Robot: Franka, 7 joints.
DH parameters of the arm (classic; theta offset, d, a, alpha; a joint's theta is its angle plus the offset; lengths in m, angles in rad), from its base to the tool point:
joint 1: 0 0.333 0 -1.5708
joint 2: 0 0 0 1.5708
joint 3: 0 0.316 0.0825 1.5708
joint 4: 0 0 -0.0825 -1.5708
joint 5: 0 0.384 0 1.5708
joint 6: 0 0 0.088 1.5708
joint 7: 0 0.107 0 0
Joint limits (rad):
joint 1: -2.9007..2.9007
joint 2: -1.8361..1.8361
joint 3: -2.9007..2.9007
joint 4: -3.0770..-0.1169
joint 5: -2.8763..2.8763
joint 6: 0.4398..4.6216
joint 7: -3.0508..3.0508
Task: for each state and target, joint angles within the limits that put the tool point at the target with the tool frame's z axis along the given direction. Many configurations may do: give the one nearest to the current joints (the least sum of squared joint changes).
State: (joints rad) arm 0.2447 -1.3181 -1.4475 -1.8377 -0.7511 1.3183 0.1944
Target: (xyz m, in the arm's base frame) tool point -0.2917 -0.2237 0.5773 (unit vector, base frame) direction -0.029 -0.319 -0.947
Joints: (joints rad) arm -0.6754 -1.6753 -0.6830 -2.2638 -1.0869 1.1656 0.1944
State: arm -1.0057 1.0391 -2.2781 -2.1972 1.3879 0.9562 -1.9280
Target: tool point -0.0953 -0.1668 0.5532 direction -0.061 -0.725 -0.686
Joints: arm -0.6253 1.7940 -2.9007 -2.7847 1.2923 0.8871 -1.9280
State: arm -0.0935 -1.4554 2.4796 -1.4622 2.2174 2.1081 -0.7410
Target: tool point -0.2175 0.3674 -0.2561 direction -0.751 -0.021 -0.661
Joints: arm -0.4648 -1.6790 2.6640 -1.6451 2.4818 1.8770 -0.7410
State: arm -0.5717 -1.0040 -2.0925 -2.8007 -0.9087 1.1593 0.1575
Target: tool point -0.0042 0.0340 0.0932 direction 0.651 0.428 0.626
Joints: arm -0.7814 -1.1085 -2.8629 -2.7724 -0.6646 1.1359 0.1575
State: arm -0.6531 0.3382 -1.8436 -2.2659 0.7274 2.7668 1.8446
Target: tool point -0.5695 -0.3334 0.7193 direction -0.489 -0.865 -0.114
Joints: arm -0.3931 -0.3766 -1.9120 -1.4376 0.7683 2.8721 1.8446
